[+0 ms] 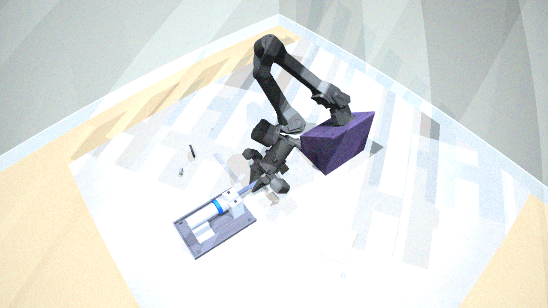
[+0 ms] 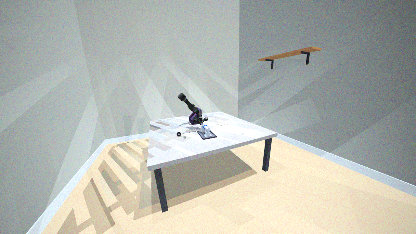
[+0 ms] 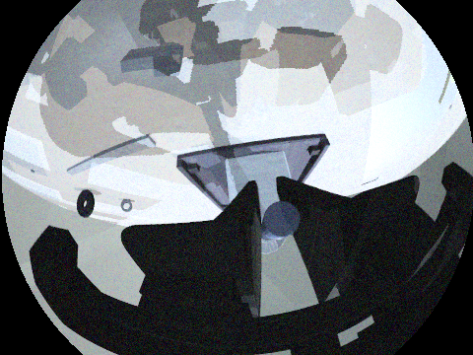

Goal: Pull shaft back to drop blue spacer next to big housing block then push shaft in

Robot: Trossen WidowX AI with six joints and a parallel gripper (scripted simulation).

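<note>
Now: gripper tip 6 cm short of the shaft and 2 cm below it. Also, from my gripper tip: blue spacer: 12 cm ahead, 2 cm above, 1 cm to the right; then black ring: 29 cm to the right, 5 cm ahead, 3 cm below; then thin metal strip: 16 cm to the right, 5 cm below, 1 cm behind.
</note>
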